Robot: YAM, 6 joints.
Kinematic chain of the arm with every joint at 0, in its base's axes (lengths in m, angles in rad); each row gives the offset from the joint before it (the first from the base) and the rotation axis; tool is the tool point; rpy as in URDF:
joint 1: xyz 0 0 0.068 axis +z
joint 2: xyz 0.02 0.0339 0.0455 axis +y
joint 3: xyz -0.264 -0.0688 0 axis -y
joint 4: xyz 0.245 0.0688 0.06 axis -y
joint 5: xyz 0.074 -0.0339 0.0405 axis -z
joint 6: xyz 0.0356 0 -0.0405 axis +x
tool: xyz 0 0 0 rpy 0 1.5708 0
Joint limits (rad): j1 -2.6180..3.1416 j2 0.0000..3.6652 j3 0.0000..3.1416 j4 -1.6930..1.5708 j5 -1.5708..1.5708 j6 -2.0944..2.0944
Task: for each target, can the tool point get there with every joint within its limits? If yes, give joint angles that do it. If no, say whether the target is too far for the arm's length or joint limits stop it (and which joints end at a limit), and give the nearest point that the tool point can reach.
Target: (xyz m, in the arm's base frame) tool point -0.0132 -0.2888 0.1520
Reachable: yes | joints -1.6995 1.7138 0.9643 -0.7191 -0.7388 0.9582
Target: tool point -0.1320 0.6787 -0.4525
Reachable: no: too far | nearest point -0.0968 0.4977 -0.2718 | short by 0.258 m
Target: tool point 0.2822 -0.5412 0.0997
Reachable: yes | joints -1.0665 2.8113 2.1894 0.5704 0.4179 -0.0968
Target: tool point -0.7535 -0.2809 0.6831
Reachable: no: too far | nearest point -0.4582 -0.2506 0.4835 | short by 0.358 m
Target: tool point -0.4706 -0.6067 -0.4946
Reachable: no: too far | nearest point -0.3158 -0.4072 -0.2631 | short by 0.343 m
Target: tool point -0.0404 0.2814 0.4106
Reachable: yes | joints 1.6780 1.2116 1.1032 0.2643 -0.2868 0.7843
